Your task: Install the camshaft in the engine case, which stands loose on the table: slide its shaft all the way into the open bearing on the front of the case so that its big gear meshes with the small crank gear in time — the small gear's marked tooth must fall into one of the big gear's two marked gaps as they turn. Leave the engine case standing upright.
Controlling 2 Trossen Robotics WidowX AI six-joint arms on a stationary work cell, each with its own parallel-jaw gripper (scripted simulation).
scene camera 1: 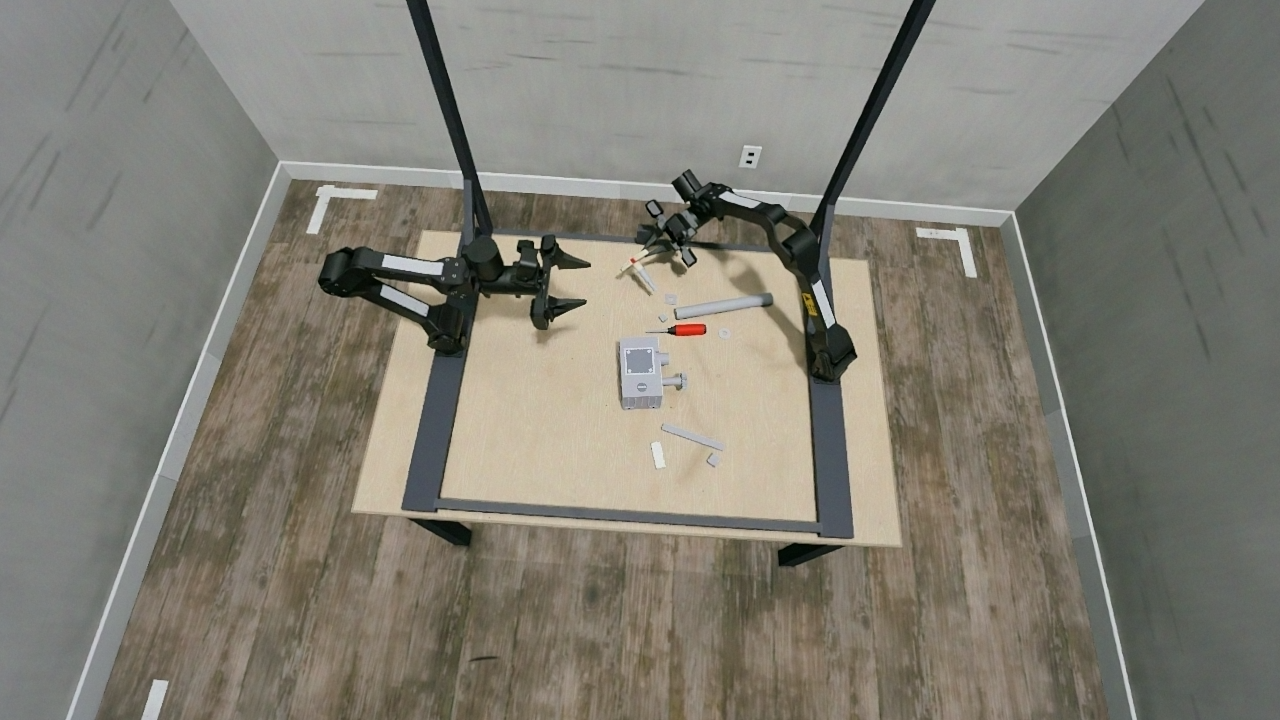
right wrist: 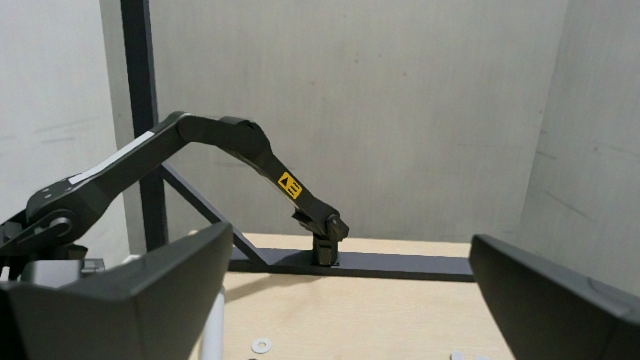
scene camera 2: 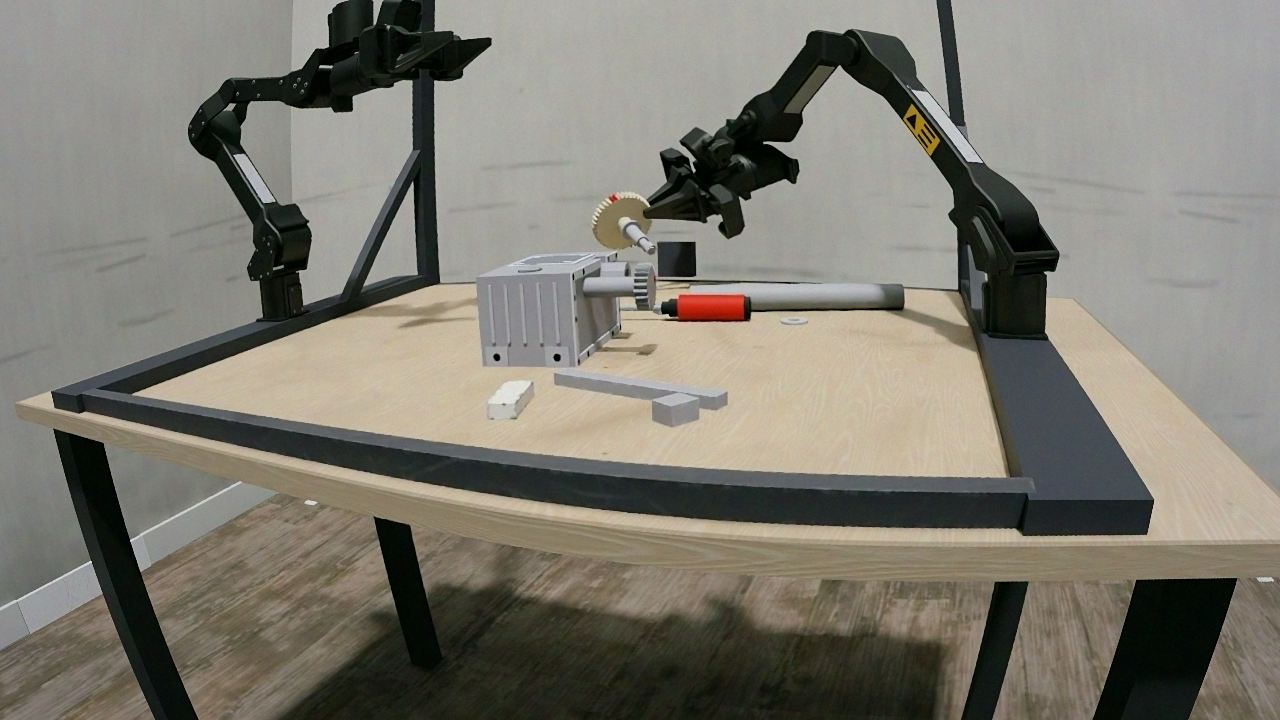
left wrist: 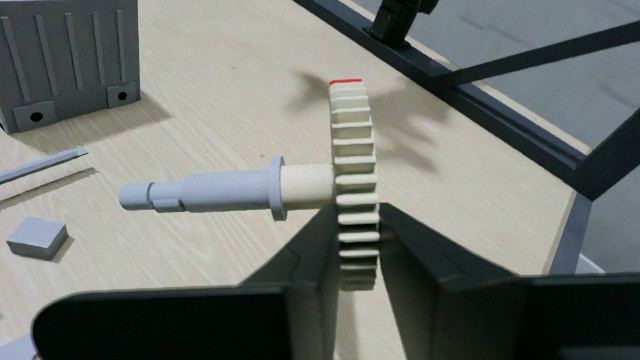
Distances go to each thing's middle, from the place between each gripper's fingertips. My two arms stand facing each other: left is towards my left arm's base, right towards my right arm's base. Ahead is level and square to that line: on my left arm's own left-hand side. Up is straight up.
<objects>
Right now my left hand is 330 mm short of the crank gear (scene camera 2: 644, 278), 90 mm to the right of it and 60 mm above it. The rest, counted from my left hand: white block (scene camera 2: 512, 397): 500 mm ahead, 110 mm below, 40 mm to the left; then grey bar (scene camera 2: 711, 399): 450 mm ahead, 120 mm to the left, 110 mm below; then red screwdriver (scene camera 2: 687, 307): 170 mm ahead, 110 mm below, 70 mm to the left.
My right hand (scene camera 2: 472, 38) is 28 cm above the crank gear, 25 cm to the right of it and 7 cm short of it. Also, from my right hand: white block: 34 cm below, 24 cm ahead, 20 cm to the left; then grey bar: 34 cm below, 28 cm to the left, 19 cm ahead; then red screwdriver: 33 cm below, 23 cm to the left, 9 cm behind.
</objects>
